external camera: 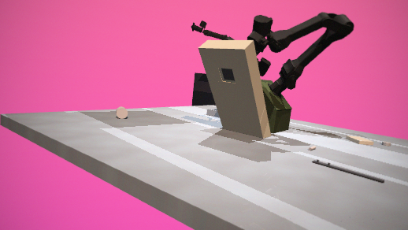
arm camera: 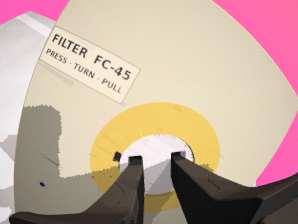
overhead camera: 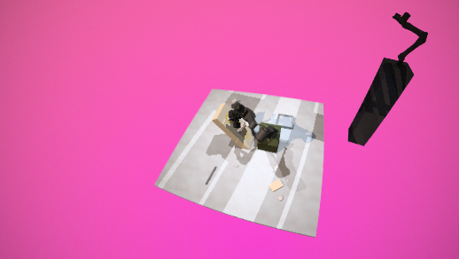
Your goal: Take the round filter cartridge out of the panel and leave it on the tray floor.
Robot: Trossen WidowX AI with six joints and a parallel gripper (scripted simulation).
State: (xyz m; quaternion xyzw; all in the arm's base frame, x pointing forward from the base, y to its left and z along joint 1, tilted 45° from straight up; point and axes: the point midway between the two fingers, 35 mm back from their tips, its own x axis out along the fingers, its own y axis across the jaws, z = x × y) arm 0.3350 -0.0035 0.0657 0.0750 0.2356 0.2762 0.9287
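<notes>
Now: the tan service panel 40 mm behind my gripper tip, 10 mm to the right of it and 80 mm below it. Round my gripper tip: tan block: 510 mm behind, 290 mm to the left, 240 mm below; tray: 380 mm behind, 340 mm to the right, 230 mm below; white round filter cartridge: 10 mm ahead, 10 mm below.
</notes>
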